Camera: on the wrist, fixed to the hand. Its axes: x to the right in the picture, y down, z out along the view.
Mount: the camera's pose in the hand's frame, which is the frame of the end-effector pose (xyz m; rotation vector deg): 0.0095 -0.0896 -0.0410 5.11 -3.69 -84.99
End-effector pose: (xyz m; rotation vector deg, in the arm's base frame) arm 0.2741 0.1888 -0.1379 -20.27 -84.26 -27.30
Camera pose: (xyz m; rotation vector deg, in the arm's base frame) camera 0.2639 0.0903 -0.1369 51.91 -92.03 -88.64
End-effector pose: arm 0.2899 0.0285 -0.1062 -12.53 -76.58 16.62
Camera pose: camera 0.3391 -0.0525 -0.0778 49.21 -70.32 -51.34
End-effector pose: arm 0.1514 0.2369 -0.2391 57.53 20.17 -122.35
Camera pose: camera 0.1053 0.3151 -0.2786 -28.24 -48.69 133.46
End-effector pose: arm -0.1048 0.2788 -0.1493 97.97 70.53 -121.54
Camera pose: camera -0.1290 0.3680 -0.1138 -17.82 -93.68 86.41
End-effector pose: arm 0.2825 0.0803 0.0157 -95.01 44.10 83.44
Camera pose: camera 0.3806 0.0913 0.0225 -82.93 -26.18 20.92
